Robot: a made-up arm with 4 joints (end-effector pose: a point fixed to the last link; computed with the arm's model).
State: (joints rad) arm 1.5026 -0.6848 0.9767 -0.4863
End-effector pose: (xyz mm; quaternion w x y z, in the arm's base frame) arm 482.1 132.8 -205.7 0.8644 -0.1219 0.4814 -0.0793
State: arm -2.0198 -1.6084 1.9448 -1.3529
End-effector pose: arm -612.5 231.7 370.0 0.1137 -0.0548 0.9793 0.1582
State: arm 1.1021 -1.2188 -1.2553 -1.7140
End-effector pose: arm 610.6 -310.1 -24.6 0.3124 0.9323 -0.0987 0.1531
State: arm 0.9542 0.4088 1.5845 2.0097
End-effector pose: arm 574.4 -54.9 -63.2 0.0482 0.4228 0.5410 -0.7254
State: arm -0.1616 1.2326 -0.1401 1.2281
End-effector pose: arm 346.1 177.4 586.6 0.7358 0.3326 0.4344 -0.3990
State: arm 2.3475 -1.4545 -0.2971 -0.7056
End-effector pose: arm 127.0 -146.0 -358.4 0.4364 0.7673 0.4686 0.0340
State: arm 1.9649 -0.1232 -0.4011 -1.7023
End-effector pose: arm 378.2 16.1 -106.8 0.9575 0.2503 0.1265 -0.0673
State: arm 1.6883 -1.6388 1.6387 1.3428
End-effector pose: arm 295.5 206.3 -293.1 0.0552 0.0000 0.9985 0.0000
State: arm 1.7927 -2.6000 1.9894 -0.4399
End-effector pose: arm 377.9 243.2 -212.6 0.7438 0.2701 0.5970 0.1320
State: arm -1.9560 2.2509 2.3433 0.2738
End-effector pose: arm -420.2 67.5 109.6 0.4427 -0.6713 -0.4950 0.3292
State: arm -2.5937 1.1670 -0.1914 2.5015
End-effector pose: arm -471.9 252.7 62.1 0.8824 0.2623 -0.0407 0.3884
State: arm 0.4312 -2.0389 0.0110 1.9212
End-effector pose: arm 456.3 -140.5 328.7 0.2032 -0.5755 0.4879 0.6240
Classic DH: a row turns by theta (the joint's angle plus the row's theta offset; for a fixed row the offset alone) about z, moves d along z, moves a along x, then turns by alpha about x. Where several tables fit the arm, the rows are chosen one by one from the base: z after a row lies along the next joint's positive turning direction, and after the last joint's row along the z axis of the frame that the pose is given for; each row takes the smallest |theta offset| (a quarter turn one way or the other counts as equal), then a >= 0, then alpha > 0; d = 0 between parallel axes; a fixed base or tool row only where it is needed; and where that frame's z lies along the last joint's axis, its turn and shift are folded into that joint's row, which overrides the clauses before.
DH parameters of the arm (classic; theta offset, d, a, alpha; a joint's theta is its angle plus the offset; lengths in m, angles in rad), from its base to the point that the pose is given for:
base (fixed): 0 0.1722 0 -1.5708
joint 1: 0 0.0271 0.3717 -1.5708
joint 2: -1.2323 0 -0.125 0
joint 3: 1.2323 -0.4002 -0.1078 1.5708
joint 4: 0 0.2126 0.0606 1.5708
tool (fixed): 0 0.0302 0 0

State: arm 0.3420 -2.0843 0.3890 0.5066
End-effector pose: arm 405.3 -17.4 449.5 0.6031 -0.0616 0.2724 0.7472
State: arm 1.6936 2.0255 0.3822 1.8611
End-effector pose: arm 270.0 22.7 -362.7 0.0736 -0.0781 -0.3511 0.9302
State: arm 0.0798 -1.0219 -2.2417 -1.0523
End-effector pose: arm 615.2 -268.2 592.3 0.0539 -0.5353 -0.0285 -0.8425
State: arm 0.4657 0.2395 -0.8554 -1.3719
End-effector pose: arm 278.9 23.5 553.1 0.8568 0.2409 -0.4172 0.1839
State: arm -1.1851 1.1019 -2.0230 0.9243
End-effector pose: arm -324.1 101.9 357.7 0.8882 -0.3866 -0.1165 0.2193
